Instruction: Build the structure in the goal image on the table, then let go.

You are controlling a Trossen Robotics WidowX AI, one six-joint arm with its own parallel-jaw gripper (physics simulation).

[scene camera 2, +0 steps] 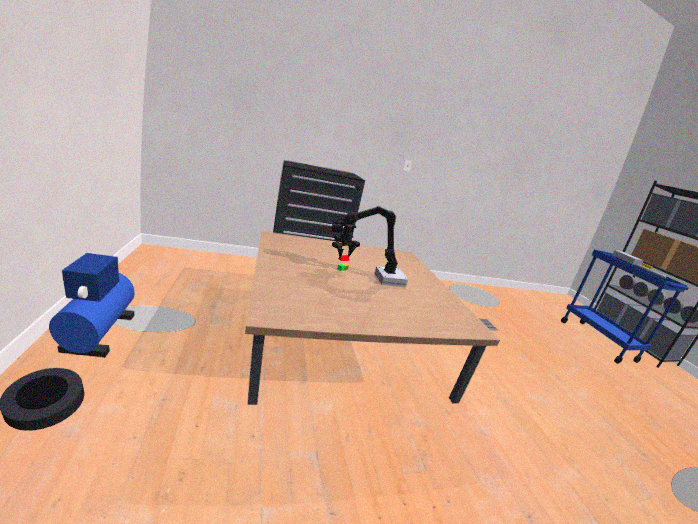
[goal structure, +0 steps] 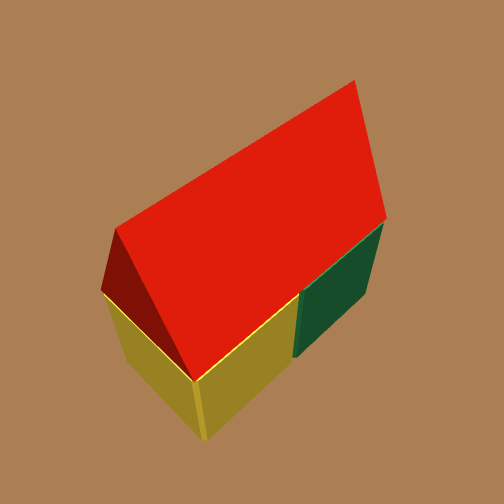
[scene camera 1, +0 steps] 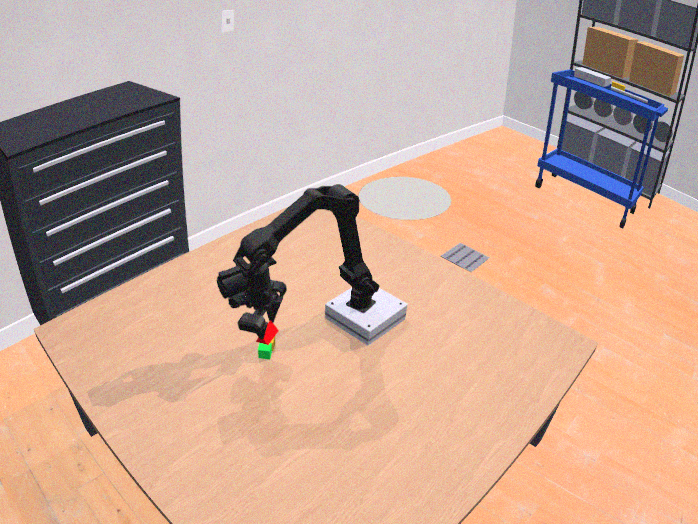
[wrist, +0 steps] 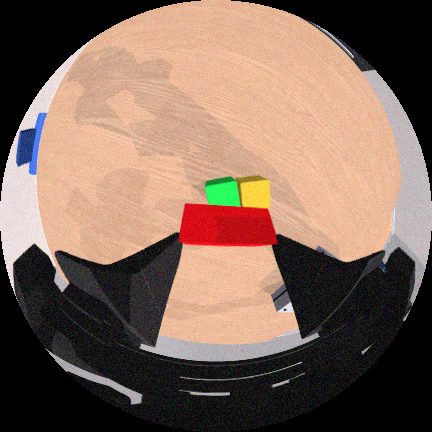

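A red block is held between the two fingertips of my gripper, which is shut on it. In scene camera 1 the red block looks tilted. A green block and a yellow block stand side by side on the table, below the red block. In scene camera 1 the yellow block is mostly hidden behind the red and green ones. Whether the red block touches them I cannot tell.
The arm's pale base plate stands on the table, to the right of the blocks in both scene views. A dark drawer cabinet stands behind the table. A blue cart stands on the floor at the right.
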